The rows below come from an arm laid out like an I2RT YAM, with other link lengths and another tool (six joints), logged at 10 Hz.
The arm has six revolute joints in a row. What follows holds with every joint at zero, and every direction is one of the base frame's. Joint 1 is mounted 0.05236 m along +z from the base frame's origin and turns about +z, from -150 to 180 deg. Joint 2 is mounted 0.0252 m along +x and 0.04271 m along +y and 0.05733 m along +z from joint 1 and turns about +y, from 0 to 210 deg. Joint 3 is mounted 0.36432 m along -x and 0.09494 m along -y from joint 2 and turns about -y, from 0 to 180 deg. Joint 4 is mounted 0.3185 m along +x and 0.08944 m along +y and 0.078 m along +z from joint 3 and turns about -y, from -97 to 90 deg. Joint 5 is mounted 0.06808 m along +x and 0.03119 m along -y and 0.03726 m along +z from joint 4 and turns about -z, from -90 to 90 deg. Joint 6 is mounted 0.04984 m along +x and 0.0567 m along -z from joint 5 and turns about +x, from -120 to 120 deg. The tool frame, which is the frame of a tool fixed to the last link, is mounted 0.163 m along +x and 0.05 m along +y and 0.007 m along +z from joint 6; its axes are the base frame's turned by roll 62.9, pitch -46 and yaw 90 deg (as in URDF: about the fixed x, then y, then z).
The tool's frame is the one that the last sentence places.
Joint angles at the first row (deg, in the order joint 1, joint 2, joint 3, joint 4, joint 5, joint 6):
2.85, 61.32, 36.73, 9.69, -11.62, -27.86
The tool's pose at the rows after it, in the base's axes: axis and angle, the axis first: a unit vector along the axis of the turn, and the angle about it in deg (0 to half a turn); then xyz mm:
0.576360 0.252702 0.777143 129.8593 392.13 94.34 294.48
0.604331 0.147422 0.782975 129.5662 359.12 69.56 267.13
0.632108 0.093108 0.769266 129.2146 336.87 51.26 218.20
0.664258 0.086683 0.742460 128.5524 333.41 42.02 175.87
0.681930 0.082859 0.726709 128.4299 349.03 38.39 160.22
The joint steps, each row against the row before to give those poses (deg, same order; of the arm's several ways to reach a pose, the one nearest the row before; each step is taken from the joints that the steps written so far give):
-0.02, -9.31, -10.45, 13.93, 6.56, 14.45
0.00, -7.85, -11.41, 7.27, 6.32, 8.77
0.00, -3.08, -9.85, 6.36, 4.45, 4.72
0.00, 4.40, -4.57, 5.32, 2.34, 1.44
0.00, 10.57, 0.02, 8.43, 1.12, 1.03

